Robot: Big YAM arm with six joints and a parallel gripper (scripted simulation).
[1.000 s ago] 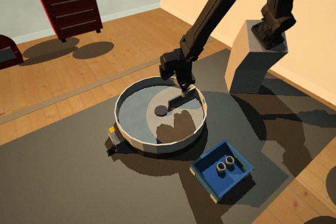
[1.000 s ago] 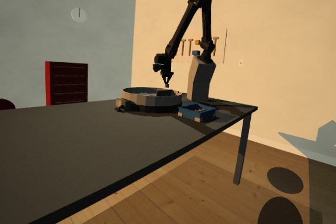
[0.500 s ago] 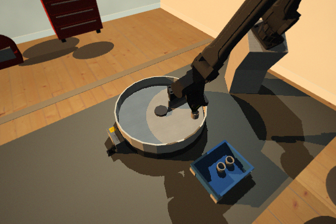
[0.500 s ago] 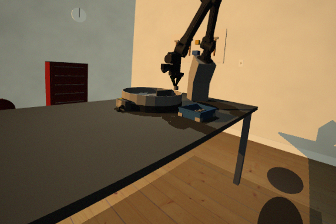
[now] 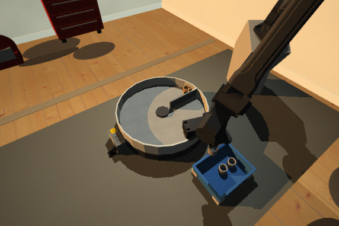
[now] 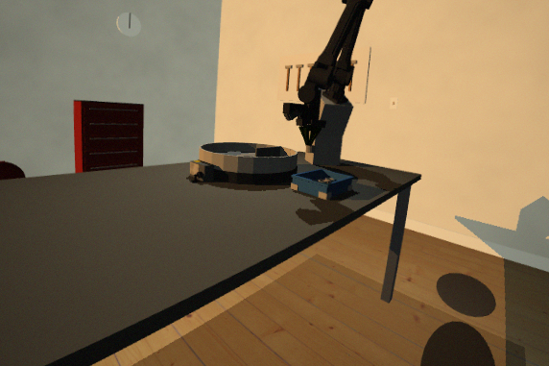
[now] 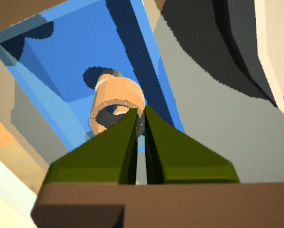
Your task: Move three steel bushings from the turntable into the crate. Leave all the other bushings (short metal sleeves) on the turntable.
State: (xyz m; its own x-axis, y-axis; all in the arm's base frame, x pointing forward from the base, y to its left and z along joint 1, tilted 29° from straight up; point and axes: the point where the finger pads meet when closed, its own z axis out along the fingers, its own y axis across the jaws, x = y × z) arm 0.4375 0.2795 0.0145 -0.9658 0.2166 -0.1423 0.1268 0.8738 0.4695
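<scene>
Right now the blue crate is 130 mm below my hand, 50 mm to the left of it and 40 mm behind it. From my hand the other things lie so: round turntable (290 mm to the right, 100 mm below, 80 mm ahead).
</scene>
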